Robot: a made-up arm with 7 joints. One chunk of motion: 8 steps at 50 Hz.
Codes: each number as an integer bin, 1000 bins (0 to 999) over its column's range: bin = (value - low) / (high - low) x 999, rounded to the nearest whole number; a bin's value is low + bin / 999 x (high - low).
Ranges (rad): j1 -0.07..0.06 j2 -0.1..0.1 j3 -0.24..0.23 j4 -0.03..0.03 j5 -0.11..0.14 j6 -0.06..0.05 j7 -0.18..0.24
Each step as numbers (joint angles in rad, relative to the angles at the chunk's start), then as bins.
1 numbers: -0.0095 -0.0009 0.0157 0.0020 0.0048 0.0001 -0.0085
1 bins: 465 495 543 533 459 546 408
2 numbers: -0.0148 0.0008 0.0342 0.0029 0.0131 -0.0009 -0.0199
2 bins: 424 503 583 548 492 537 381
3 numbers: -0.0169 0.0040 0.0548 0.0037 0.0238 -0.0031 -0.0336
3 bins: 408 519 627 561 535 517 348
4 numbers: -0.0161 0.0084 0.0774 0.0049 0.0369 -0.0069 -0.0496
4 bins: 414 541 675 581 587 482 310
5 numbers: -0.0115 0.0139 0.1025 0.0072 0.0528 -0.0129 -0.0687
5 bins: 450 569 728 619 651 428 265
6 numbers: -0.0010 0.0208 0.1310 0.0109 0.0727 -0.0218 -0.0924
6 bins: 530 603 789 681 730 347 208
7 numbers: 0.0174 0.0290 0.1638 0.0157 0.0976 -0.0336 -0.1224
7 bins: 672 644 858 761 830 240 137
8 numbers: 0.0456 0.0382 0.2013 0.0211 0.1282 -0.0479 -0.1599
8 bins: 888 690 938 851 952 110 48
